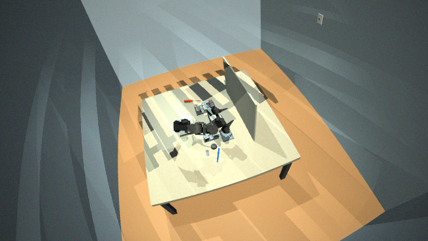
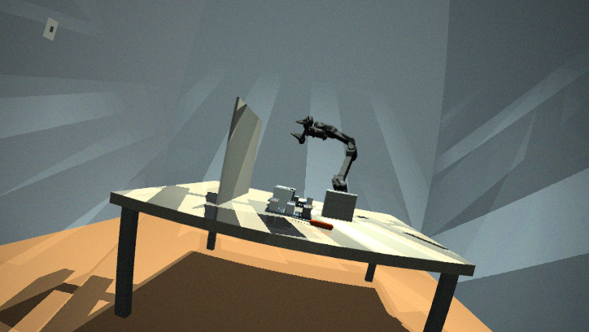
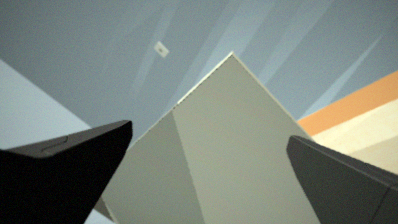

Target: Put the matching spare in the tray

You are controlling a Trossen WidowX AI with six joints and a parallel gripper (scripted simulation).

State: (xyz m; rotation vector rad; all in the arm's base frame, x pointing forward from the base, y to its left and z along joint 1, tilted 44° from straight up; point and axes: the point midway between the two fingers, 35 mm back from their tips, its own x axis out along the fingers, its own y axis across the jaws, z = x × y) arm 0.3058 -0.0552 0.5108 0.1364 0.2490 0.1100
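The spare block lies 10 mm ahead of my gripper tip, 530 mm to the left of it and 410 mm below it. From my gripper tip the other things lie so: blue pen 140 mm behind, 440 mm below; then panel 220 mm ahead, 350 mm to the left, 230 mm below; then black puck 140 mm behind, 100 mm to the left, 440 mm below.
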